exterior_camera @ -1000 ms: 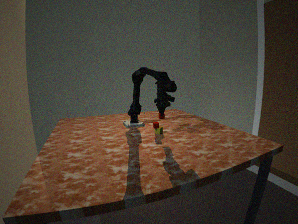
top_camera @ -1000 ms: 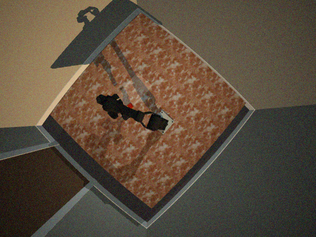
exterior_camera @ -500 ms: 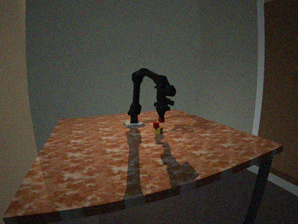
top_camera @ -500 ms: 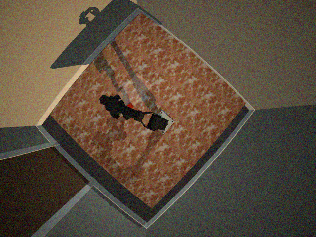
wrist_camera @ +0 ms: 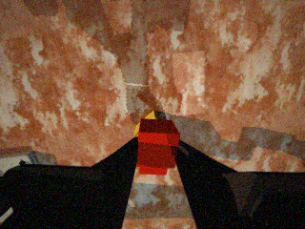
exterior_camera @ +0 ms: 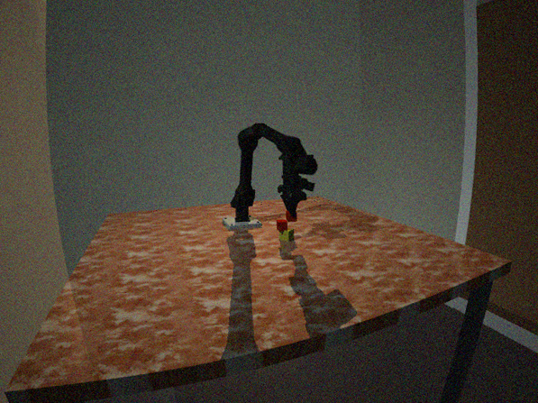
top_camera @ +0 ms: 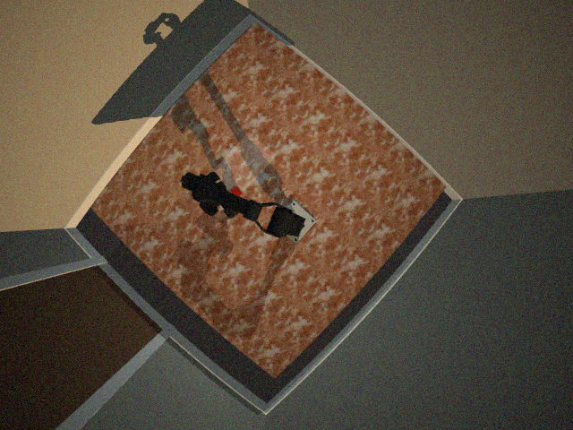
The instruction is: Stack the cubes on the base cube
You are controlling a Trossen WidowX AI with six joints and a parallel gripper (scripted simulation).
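The yellow base cube lies 7 cm below my gripper tip and 2 cm to the right of it. The rest, counted from my gripper tip: red cube right at my gripper tip.
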